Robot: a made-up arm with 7 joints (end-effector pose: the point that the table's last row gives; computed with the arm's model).
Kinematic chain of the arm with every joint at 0, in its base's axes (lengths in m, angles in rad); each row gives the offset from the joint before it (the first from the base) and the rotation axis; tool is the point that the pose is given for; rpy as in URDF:
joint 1: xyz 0 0 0.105 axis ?
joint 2: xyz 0 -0.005 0.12 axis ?
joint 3: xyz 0 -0.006 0.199 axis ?
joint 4: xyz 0 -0.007 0.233 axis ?
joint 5: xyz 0 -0.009 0.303 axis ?
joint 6: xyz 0 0 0.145 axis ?
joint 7: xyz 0 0 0.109 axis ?
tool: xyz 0 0 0 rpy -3.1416 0 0
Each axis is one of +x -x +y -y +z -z.
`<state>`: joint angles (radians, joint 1 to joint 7).
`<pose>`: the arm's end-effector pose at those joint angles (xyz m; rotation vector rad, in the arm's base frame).
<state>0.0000 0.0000 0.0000 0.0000 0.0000 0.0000 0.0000</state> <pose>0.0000 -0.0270 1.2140 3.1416 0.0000 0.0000</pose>
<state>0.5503 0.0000 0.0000 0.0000 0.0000 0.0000 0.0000</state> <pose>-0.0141 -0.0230 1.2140 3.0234 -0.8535 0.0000</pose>
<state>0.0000 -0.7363 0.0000 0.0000 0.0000 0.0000 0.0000</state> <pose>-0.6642 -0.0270 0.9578 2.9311 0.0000 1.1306</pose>
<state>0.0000 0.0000 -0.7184 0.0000 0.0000 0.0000 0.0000</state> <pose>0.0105 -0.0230 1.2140 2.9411 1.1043 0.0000</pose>
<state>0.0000 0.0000 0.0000 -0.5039 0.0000 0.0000 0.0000</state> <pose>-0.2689 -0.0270 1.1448 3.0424 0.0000 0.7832</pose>
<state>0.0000 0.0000 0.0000 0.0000 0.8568 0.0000 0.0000</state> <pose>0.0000 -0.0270 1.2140 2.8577 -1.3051 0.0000</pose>
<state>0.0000 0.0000 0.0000 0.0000 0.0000 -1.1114 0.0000</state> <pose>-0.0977 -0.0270 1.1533 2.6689 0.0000 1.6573</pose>
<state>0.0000 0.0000 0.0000 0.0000 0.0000 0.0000 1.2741</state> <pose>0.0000 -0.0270 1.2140 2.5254 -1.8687 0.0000</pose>
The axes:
joint 1: -z
joint 2: +y
joint 3: -z
joint 4: +y
joint 5: -z
joint 6: +y
joint 7: -z

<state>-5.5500 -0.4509 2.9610 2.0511 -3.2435 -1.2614 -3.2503</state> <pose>-0.3376 0.2048 0.1684 -0.3035 -0.5761 -0.6912</pose>
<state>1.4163 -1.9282 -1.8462 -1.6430 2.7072 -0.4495 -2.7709</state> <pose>-0.6034 0.3703 0.2087 0.9549 1.2511 0.7380</pose>
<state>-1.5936 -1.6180 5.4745 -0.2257 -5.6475 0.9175 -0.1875</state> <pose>0.1133 -0.9462 0.1964 -1.3554 -2.0991 -0.9881</pose>
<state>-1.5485 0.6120 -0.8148 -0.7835 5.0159 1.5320 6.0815</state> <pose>0.1711 0.2231 1.0131 -0.4066 2.0869 0.2126</pose>
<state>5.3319 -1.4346 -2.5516 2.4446 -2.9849 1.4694 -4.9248</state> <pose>-0.2714 -0.0398 -0.0655 -0.5918 0.5813 -0.5792</pose>
